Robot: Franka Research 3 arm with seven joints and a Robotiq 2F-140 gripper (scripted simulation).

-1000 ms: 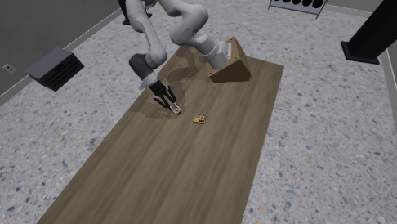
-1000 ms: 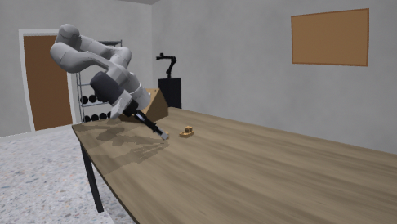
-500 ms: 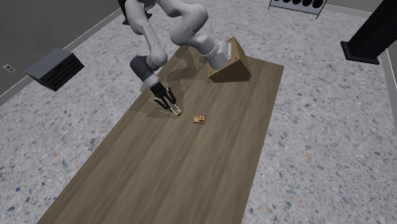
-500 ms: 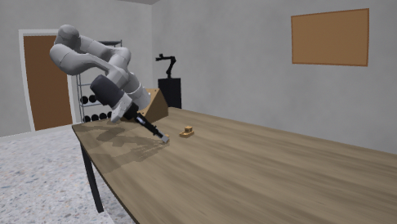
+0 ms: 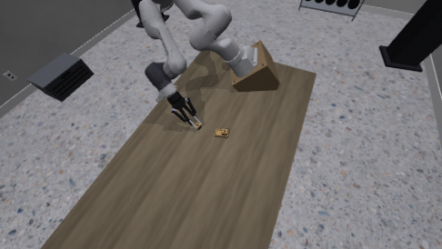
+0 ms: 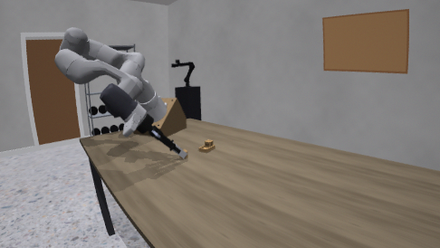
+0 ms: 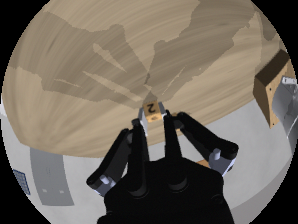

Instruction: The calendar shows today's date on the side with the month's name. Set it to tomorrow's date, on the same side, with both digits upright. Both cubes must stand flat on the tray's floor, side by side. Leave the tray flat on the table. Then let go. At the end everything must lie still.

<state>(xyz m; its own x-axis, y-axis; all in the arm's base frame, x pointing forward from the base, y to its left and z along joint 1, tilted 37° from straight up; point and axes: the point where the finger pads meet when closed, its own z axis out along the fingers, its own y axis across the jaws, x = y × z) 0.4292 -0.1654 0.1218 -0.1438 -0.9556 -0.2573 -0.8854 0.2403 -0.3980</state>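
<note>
Right now the cube is 20 mm to the left of my hand, 20 mm below it and 10 mm ahead of it. From my hand the other things lie so: tray (170 mm to the left, 30 mm below, 10 mm ahead).
</note>
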